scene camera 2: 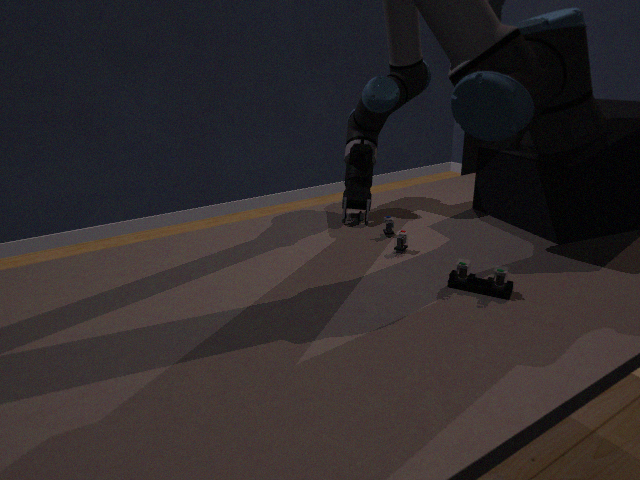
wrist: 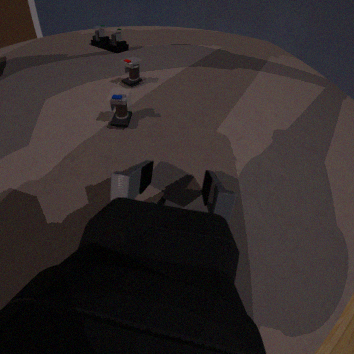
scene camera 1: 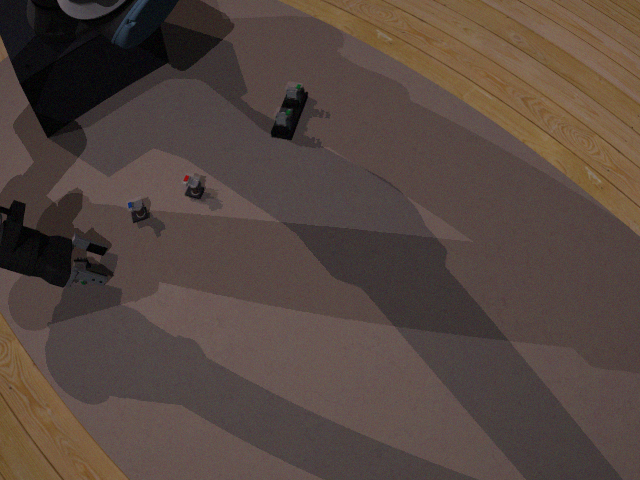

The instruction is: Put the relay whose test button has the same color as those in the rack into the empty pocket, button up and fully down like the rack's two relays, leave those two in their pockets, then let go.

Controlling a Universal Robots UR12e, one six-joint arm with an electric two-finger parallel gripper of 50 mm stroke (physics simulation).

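Places are measured from the arm's base along level axes (x ahead, y left, z up), in millimetres.
Where they show: gripper, fingertip midpoint: (scene camera 2: 355,222) (wrist: 177,175) (scene camera 1: 105,265); arm's base, origin of the base link: (scene camera 2: 559,134).
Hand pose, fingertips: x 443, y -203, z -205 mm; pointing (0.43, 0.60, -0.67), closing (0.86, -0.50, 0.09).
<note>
Each offset is from my fingertips to the top centre of the thing. Level surfaces: height alone.
The black rack @[25 mm back, 411 mm left, 14 mm up] (scene camera 1: 297,112) (scene camera 2: 481,285) (wrist: 102,44) holds two upright relays with green buttons, one @[43 mm back, 437 mm left, 39 mm up] (scene camera 1: 294,91) (scene camera 2: 499,277) and another @[7 mm back, 385 mm left, 39 mm up] (scene camera 1: 283,120) (scene camera 2: 462,270), with the empty pocket between them. My gripper (scene camera 1: 101,264) (scene camera 2: 355,221) (wrist: 177,175) is open, low over the mat, tilted. A third loose relay @[22 mm back, 42 mm right, 12 mm up] (scene camera 1: 81,262) (scene camera 2: 354,217) lies on its side at the fingers, pins showing in scene camera 1, not gripped; its button is hidden. The blue-button relay @[36 mm back, 99 mm left, 34 mm up] (scene camera 1: 138,209) (scene camera 2: 388,226) (wrist: 120,108) and red-button relay @[5 mm back, 195 mm left, 34 mm up] (scene camera 1: 194,185) (scene camera 2: 401,241) (wrist: 133,70) stand upright apart from the gripper.
The blue-button relay is the nearer of the two upright loose ones to the gripper, with the red one beyond it towards the rack. The robot's dark pedestal (scene camera 1: 98,82) (scene camera 2: 516,191) stands behind. The mat @[9 mm down] (scene camera 1: 258,351) (scene camera 2: 248,413) has broad arm shadows across it.
</note>
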